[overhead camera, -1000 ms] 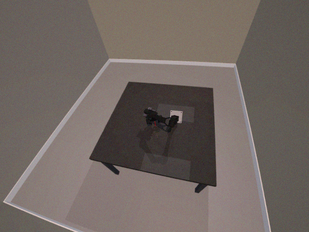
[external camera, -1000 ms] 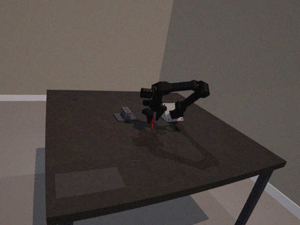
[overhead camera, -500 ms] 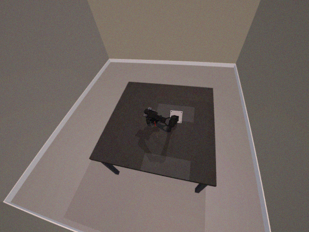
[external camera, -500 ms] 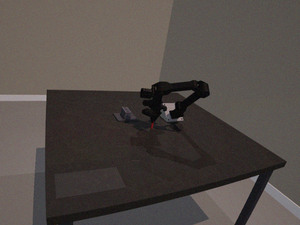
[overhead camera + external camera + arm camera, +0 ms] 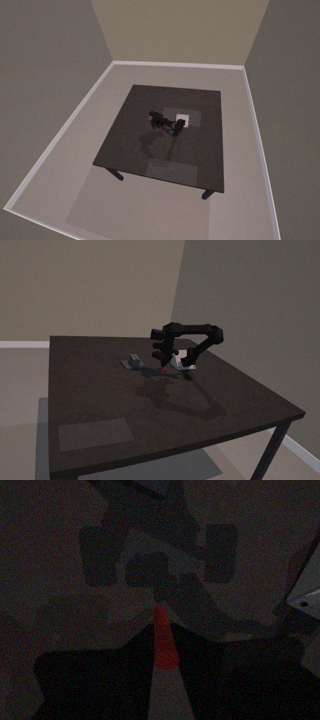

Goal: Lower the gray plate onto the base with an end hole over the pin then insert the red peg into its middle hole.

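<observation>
My gripper tip is 10 cm short of the gray plate, 18 cm to the left of it and 2 cm above it. Round my gripper tip: flat gray base (10 cm ahead, 17 cm to the right, 6 cm below); then red peg (right at my gripper tip).
</observation>
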